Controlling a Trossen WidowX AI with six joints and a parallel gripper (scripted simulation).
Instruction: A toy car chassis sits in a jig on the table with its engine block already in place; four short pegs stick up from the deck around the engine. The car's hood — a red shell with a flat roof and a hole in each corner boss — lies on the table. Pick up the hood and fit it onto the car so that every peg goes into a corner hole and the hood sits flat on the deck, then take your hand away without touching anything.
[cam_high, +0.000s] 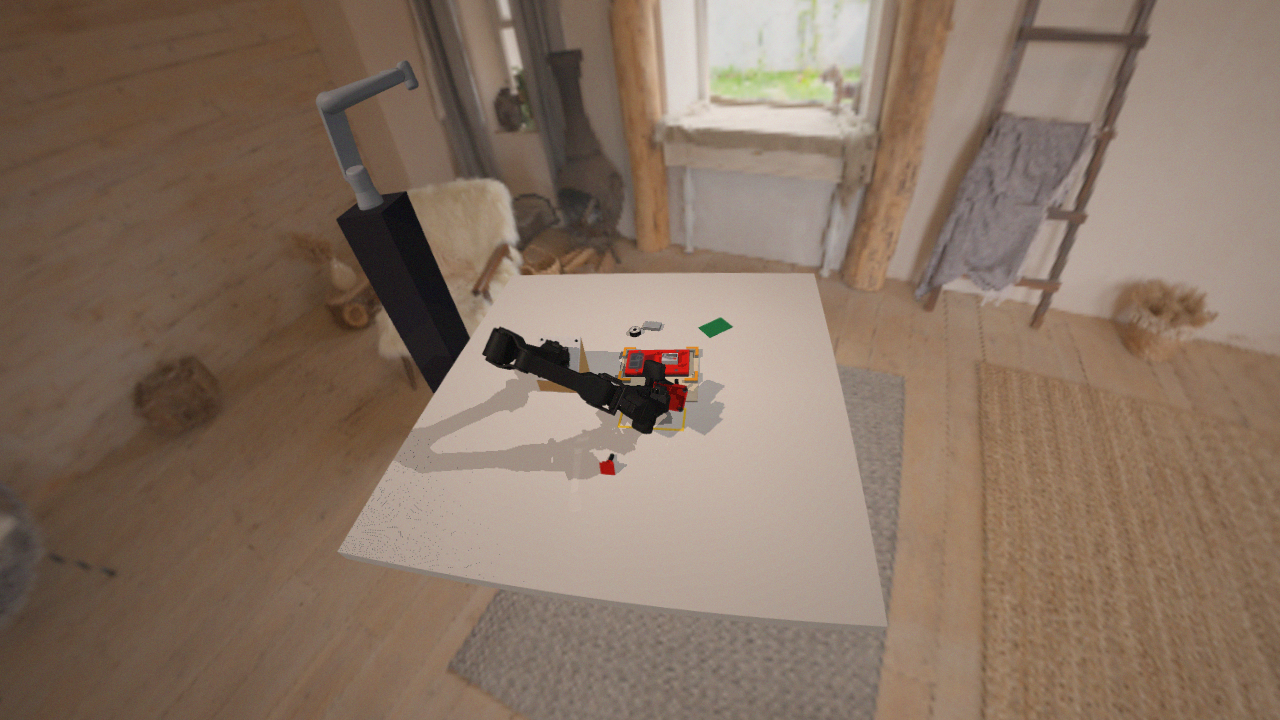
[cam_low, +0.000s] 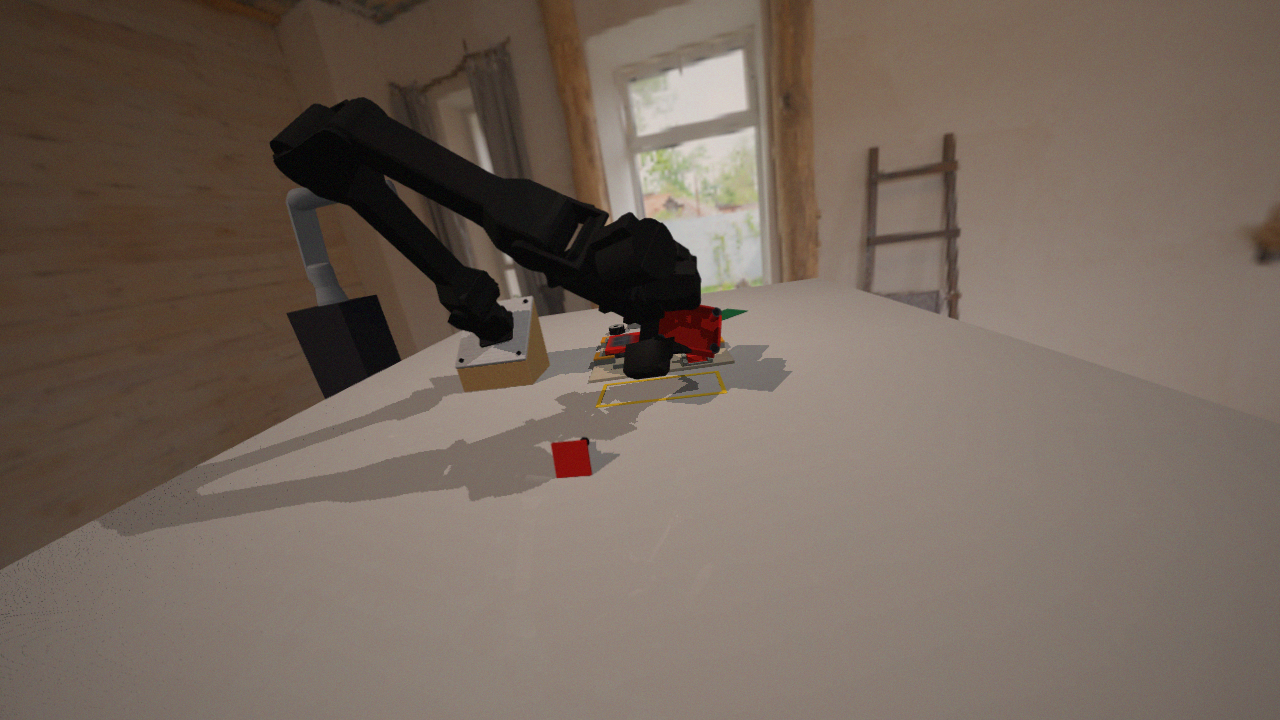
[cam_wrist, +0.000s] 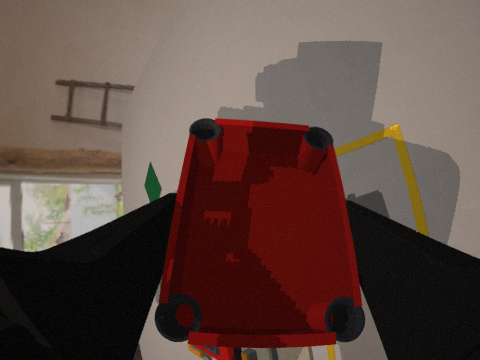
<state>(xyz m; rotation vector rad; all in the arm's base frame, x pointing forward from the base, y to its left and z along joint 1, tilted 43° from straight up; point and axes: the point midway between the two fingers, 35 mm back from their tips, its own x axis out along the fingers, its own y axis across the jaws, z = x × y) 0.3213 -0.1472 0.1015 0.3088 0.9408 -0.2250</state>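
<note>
The red hood is 1 cm behind my gripper tip and 1 cm to the left of it. The rest, counted from my gripper tip: jig 4 cm behind, 19 cm to the left, 8 cm below; then green patch 14 cm ahead, 41 cm to the left, 9 cm below.
</note>
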